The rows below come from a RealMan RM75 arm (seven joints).
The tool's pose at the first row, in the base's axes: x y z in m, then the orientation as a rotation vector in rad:
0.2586 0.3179 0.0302 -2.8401 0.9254 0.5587
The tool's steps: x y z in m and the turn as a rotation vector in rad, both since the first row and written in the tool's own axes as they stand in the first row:
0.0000 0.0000 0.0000 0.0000 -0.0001 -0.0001
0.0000 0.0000 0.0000 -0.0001 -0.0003 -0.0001
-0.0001 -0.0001 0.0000 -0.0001 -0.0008 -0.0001
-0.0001 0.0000 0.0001 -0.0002 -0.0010 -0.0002
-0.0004 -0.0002 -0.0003 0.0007 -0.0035 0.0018
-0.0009 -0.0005 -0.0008 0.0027 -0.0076 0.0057
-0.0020 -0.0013 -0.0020 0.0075 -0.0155 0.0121
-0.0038 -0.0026 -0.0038 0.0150 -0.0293 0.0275
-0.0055 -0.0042 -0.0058 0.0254 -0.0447 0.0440
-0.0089 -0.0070 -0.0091 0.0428 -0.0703 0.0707
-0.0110 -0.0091 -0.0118 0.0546 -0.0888 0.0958
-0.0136 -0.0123 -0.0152 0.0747 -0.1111 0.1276
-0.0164 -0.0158 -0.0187 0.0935 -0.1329 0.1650
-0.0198 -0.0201 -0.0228 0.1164 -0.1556 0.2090
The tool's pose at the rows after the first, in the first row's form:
0.2586 0.3179 0.0302 -2.8401 0.9252 0.5588
0.2586 0.3179 0.0302 -2.8401 0.9252 0.5592
0.2586 0.3180 0.0302 -2.8398 0.9251 0.5598
0.2585 0.3180 0.0301 -2.8398 0.9249 0.5602
0.2585 0.3182 0.0306 -2.8370 0.9275 0.5632
0.2585 0.3186 0.0313 -2.8318 0.9326 0.5680
0.2585 0.3196 0.0328 -2.8213 0.9407 0.5765
0.2585 0.3213 0.0351 -2.8022 0.9609 0.5922
0.2588 0.3231 0.0376 -2.7791 0.9823 0.6082
0.2589 0.3266 0.0419 -2.7403 1.0160 0.6341
0.2594 0.3289 0.0451 -2.7104 1.0483 0.6537
0.2604 0.3322 0.0492 -2.6681 1.0884 0.6731
0.2614 0.3358 0.0534 -2.6242 1.1356 0.6928
0.2627 0.3403 0.0584 -2.5724 1.1904 0.7109

